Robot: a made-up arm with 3 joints. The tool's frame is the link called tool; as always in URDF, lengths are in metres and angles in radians. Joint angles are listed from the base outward.
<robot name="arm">
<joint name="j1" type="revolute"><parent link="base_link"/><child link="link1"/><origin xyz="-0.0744 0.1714 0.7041"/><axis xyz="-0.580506 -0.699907 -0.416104"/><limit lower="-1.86" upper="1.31"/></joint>
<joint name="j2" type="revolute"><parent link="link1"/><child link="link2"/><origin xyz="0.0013 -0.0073 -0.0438"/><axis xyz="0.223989 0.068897 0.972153"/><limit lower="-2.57" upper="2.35"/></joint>
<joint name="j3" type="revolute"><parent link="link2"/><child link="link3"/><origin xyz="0.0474 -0.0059 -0.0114"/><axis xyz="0 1 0"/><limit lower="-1.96" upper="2.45"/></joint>
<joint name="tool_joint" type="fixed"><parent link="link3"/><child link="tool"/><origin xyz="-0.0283 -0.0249 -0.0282" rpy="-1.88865 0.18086 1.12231"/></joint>
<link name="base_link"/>
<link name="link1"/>
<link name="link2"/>
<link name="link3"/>
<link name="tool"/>
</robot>
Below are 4 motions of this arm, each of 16 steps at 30 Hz.
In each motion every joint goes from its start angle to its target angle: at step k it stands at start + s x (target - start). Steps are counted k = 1, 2, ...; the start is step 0. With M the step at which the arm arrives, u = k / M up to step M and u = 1 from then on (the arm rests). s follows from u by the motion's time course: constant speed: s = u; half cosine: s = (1 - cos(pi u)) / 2; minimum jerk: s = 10 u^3 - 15 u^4 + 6 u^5.
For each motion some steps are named. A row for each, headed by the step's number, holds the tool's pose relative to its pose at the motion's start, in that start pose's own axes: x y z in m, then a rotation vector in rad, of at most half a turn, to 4 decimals.
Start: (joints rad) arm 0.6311 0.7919 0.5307
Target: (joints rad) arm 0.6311 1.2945 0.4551
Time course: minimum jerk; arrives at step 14
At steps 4, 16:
4: 0.0019 -0.0001 -0.0018 -0.0268 -0.0675 -0.0047
16: 0.0154 -0.0010 -0.0088 -0.1782 -0.4680 -0.0467

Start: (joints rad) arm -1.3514 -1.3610 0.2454
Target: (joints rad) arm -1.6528 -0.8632 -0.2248
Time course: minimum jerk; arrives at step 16
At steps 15, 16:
15: 0.0189 0.0155 0.0020 -0.2744 -0.5591 -0.2928
16: 0.0190 0.0155 0.0021 -0.2746 -0.5602 -0.2938

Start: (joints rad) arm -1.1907 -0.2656 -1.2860
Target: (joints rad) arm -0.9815 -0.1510 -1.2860
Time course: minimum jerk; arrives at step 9
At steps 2, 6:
2: 0.0003 0.0011 -0.0010 -0.0116 -0.0007 -0.0058
6: 0.0034 0.0110 -0.0114 -0.1193 -0.0131 -0.0604

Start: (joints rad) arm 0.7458 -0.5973 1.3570
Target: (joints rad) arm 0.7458 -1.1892 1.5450
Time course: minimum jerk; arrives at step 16
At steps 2, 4, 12, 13, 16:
2: -0.0002 0.0002 0.0002 0.0065 0.0049 -0.0055
4: -0.0010 0.0010 0.0014 0.0418 0.0310 -0.0356
12: -0.0056 0.0087 0.0132 0.3585 0.2385 -0.3341
13: -0.0057 0.0092 0.0141 0.3798 0.2509 -0.3564
16: -0.0058 0.0096 0.0149 0.3988 0.2617 -0.3765

